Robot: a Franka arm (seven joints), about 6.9 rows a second.
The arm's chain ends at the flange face. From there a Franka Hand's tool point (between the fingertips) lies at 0.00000 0.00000 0.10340 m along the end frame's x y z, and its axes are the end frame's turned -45 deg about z.
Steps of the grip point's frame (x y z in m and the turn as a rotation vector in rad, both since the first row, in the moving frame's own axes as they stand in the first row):
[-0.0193 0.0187 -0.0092 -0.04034 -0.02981 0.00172]
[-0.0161 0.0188 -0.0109 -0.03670 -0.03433 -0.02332]
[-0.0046 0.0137 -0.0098 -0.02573 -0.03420 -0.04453]
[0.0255 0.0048 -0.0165 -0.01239 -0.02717 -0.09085]
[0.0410 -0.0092 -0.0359 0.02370 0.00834 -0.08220]
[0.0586 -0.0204 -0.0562 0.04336 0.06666 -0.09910]
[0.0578 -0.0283 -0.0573 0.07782 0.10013 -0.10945]
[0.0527 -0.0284 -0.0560 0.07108 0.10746 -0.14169]
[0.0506 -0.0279 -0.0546 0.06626 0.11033 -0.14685]
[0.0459 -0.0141 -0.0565 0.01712 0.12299 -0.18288]
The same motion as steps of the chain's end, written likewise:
[-0.0012 0.0217 -0.0091 -0.04960 0.00745 0.00172]
[0.0017 0.0195 -0.0108 -0.05023 0.00168 -0.02332]
[0.0070 0.0085 -0.0097 -0.04238 -0.00599 -0.04453]
[0.0224 -0.0176 -0.0165 -0.02797 -0.01045 -0.09085]
[0.0237 -0.0332 -0.0359 0.02266 -0.01086 -0.08220]
[0.0257 -0.0478 -0.0559 0.07780 0.01648 -0.09910]
[0.0199 -0.0478 -0.0565 0.12583 0.01578 -0.10945]
[0.0155 -0.0442 -0.0551 0.12625 0.02572 -0.14169]
[0.0138 -0.0424 -0.0537 0.12487 0.03116 -0.14685]
[0.0157 -0.0316 -0.0557 0.09907 0.07486 -0.18288]

